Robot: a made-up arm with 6 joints. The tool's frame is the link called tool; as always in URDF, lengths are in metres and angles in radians. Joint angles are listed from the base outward.
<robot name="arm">
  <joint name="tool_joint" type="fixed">
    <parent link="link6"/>
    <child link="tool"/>
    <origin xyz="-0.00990 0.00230 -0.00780" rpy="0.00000 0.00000 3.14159"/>
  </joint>
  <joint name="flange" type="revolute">
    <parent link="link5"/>
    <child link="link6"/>
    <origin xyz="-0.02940 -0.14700 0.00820" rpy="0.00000 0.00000 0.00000"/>
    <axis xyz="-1 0 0"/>
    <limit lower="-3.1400" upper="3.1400"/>
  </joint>
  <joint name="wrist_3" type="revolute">
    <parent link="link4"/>
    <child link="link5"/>
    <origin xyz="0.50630 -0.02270 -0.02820" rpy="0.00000 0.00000 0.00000"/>
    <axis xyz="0 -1 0"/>
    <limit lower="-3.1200" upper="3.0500"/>
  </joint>
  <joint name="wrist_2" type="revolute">
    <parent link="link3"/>
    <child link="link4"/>
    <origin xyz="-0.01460 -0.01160 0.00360" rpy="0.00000 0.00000 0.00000"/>
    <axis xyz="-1 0 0"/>
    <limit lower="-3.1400" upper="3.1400"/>
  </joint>
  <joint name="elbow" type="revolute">
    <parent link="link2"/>
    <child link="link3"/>
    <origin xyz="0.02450 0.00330 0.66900" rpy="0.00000 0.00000 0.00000"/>
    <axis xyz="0 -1 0"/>
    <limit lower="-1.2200" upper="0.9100"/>
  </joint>
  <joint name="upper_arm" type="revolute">
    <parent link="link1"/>
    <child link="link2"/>
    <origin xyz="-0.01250 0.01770 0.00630" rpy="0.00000 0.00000 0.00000"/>
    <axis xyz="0 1 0"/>
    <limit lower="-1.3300" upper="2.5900"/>
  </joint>
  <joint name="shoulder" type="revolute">
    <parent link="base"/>
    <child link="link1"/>
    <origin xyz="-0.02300 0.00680 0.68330" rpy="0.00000 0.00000 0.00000"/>
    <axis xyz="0 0 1"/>
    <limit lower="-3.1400" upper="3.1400"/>
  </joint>
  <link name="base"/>
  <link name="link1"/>
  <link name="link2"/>
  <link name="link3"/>
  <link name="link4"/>
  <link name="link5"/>
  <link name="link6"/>
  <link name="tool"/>
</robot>
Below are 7 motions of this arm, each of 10 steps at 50 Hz.
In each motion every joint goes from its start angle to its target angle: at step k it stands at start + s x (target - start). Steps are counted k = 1, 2, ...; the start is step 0. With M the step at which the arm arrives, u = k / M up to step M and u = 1 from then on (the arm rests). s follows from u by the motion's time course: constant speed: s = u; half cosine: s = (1 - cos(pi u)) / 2; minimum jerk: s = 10 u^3 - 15 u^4 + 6 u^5.
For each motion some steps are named. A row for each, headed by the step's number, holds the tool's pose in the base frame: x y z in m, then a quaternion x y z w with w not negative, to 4 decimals.
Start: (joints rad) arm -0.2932 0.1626 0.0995 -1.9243 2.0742 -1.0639
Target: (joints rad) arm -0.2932 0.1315 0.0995 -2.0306 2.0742 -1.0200
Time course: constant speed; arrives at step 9
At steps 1, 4, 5, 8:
1: 0.6024 -0.0477 1.1924 -0.8421 -0.3773 0.0042 0.3853
4: 0.5990 -0.0421 1.2031 -0.8336 -0.3804 -0.0077 0.4005
5: 0.5978 -0.0402 1.2067 -0.8306 -0.3815 -0.0116 0.4056
8: 0.5941 -0.0347 1.2175 -0.8213 -0.3849 -0.0234 0.4205

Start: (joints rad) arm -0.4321 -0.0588 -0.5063 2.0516 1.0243 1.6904
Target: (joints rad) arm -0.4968 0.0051 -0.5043 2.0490 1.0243 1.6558
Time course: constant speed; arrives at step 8
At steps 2, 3, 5, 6, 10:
2: 0.4303 -0.1670 1.3195 0.3381 -0.8884 0.0712 0.3023
3: 0.4334 -0.1730 1.3156 0.3346 -0.8890 0.0653 0.3057
5: 0.4393 -0.1850 1.3078 0.3275 -0.8901 0.0533 0.3124
6: 0.4421 -0.1911 1.3038 0.3239 -0.8906 0.0473 0.3157
10: 0.4474 -0.2035 1.2957 0.3167 -0.8914 0.0352 0.3222

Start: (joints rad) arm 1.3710 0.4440 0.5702 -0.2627 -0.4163 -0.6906
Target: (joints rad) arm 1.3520 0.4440 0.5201 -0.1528 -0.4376 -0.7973
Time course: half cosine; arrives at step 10
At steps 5, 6, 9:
5: 0.2790 0.7156 1.2916 -0.4076 0.2489 -0.7033 0.5266
6: 0.2817 0.7145 1.2909 -0.4101 0.2467 -0.7070 0.5207
9: 0.2871 0.7122 1.2896 -0.4151 0.2423 -0.7146 0.5083

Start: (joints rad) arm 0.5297 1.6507 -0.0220 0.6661 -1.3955 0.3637
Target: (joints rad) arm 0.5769 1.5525 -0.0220 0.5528 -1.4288 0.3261
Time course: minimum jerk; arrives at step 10
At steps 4, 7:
4: 0.6666 0.2820 0.1405 -0.8109 -0.5492 0.0638 0.1919
7: 0.6789 0.3041 0.1787 -0.8220 -0.5396 0.0376 0.1781

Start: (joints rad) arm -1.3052 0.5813 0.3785 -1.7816 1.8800 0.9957
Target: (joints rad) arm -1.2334 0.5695 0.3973 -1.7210 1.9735 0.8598
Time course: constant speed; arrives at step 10
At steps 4, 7, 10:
4: 0.3218 -0.7638 0.9887 -0.1934 -0.0445 -0.0511 0.9788
7: 0.3355 -0.7585 0.9926 -0.2192 -0.0335 -0.0506 0.9738
10: 0.3491 -0.7529 0.9966 -0.2452 -0.0227 -0.0499 0.9679

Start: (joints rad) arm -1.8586 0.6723 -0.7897 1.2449 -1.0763 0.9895
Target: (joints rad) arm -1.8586 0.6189 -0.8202 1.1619 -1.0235 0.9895
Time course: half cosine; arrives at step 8
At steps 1, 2, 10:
1: -0.2446 -0.6000 0.7455 -0.8720 0.1352 -0.3398 0.3255
2: -0.2454 -0.5973 0.7487 -0.8715 0.1370 -0.3437 0.3218
10: -0.2519 -0.5751 0.7733 -0.8675 0.1508 -0.3737 0.2916

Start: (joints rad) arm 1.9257 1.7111 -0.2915 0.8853 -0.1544 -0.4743
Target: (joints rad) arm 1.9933 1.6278 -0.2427 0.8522 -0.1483 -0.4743
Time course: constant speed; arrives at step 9
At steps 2, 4, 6, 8, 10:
2: -0.1290 0.5865 0.1211 -0.3551 -0.7843 -0.1605 0.4828
4: -0.1424 0.5987 0.1319 -0.3458 -0.7810 -0.1682 0.4921
6: -0.1561 0.6105 0.1430 -0.3365 -0.7774 -0.1757 0.5016
8: -0.1701 0.6217 0.1545 -0.3273 -0.7734 -0.1829 0.5111
10: -0.1772 0.6272 0.1604 -0.3228 -0.7713 -0.1864 0.5159

